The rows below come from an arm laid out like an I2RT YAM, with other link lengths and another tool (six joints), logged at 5 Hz.
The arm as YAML. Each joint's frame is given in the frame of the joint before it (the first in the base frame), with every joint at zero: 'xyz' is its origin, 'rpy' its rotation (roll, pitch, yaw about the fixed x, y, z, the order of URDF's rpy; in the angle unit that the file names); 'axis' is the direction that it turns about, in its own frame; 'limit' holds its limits. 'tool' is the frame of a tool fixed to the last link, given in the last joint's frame.
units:
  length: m
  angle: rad
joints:
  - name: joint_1
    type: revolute
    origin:
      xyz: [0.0, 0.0, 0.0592]
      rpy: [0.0, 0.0, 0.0]
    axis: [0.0, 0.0, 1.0]
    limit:
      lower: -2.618
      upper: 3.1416
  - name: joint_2
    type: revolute
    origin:
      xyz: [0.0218, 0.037, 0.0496]
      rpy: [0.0, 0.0, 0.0]
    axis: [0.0, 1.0, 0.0]
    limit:
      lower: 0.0
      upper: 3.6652
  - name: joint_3
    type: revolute
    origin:
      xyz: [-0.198, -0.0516, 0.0]
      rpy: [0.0, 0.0, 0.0]
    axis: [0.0, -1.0, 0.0]
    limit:
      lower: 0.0
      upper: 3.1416
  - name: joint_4
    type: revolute
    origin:
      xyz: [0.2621, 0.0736, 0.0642]
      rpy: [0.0, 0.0, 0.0]
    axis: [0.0, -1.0, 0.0]
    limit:
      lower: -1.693
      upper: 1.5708
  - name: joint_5
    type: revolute
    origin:
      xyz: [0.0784, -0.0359, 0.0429]
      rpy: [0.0, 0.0, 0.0]
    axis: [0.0, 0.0, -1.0]
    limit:
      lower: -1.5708
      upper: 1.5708
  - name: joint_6
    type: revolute
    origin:
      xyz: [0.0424, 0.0, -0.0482]
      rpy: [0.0, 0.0, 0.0]
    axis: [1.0, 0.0, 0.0]
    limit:
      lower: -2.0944
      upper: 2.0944
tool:
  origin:
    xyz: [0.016, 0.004, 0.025]
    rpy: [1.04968, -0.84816, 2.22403]
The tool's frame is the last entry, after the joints.
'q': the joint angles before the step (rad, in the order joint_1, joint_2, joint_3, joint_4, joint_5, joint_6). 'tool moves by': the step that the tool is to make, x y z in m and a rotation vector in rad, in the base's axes. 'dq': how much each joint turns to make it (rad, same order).
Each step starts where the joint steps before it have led.
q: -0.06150 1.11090 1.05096 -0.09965 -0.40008 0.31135
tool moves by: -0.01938 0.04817 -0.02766 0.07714 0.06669 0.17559
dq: 0.14569 -0.08454 -0.13961 0.02131 -0.04323 0.07815
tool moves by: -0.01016 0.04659 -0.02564 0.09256 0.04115 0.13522
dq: 0.15492 0.00437 -0.09982 0.12583 0.00148 0.11048
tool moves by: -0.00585 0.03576 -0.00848 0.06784 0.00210 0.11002
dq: 0.11207 0.05215 -0.01998 0.12094 -0.00763 0.07212
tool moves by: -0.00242 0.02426 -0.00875 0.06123 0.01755 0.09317
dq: 0.06750 0.06285 -0.00612 0.10601 -0.03217 0.06748
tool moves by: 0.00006 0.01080 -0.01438 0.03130 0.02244 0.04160
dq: 0.02771 0.04760 -0.02452 0.08440 -0.01687 0.04148
